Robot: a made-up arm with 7 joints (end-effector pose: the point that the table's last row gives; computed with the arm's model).
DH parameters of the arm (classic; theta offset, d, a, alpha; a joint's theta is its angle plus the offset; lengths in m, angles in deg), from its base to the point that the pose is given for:
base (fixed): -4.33 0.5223 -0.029 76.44
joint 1: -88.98 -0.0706 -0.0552 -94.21
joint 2: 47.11 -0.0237 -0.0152 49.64
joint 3: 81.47 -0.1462 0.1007 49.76
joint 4: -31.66 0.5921 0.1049 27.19
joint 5: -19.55 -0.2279 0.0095 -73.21
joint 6: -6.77 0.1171 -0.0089 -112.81
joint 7: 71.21 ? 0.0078 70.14
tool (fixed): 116.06 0.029 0 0
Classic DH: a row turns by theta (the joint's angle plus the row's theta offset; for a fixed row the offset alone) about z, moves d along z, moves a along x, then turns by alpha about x.
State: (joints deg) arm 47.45 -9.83 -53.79 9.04 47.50 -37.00 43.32
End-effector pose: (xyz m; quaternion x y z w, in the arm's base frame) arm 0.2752 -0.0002 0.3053 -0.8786 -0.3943 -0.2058 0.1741
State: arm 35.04 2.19 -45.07 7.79 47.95 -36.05 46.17
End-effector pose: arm 0.2405 0.1198 0.2555 -0.8283 -0.3971 -0.1612 0.3608
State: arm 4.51 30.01 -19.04 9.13 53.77 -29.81 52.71
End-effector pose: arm 0.1906 0.3215 0.3240 -0.6046 -0.1418 -0.2402 0.7461
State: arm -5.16 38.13 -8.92 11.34 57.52 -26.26 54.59
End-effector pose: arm 0.2132 0.3268 0.3633 -0.5139 0.0281 -0.3191 0.7958
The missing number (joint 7, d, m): 0.0201
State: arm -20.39 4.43 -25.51 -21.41 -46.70 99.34 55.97
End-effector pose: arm -0.0419 0.3540 0.1779 0.0562 0.3623 -0.1301 0.9212
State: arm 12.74 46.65 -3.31 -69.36 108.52 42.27 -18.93
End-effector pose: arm 0.1066 0.4145 0.5455 -0.1810 0.3258 -0.8420 0.3899
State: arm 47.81 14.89 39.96 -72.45 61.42 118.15 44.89
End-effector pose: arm 0.1000 0.4091 0.7539 0.7060 -0.1745 -0.4235 0.5402
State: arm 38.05 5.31 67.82 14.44 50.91 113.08 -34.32
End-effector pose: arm 0.2307 0.1178 0.7917 0.6634 0.7182 -0.0271 0.2083
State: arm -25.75 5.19 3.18 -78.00 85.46 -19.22 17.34
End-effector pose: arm 0.0891 0.3829 0.2477 -0.7746 -0.3174 -0.2424 0.4903
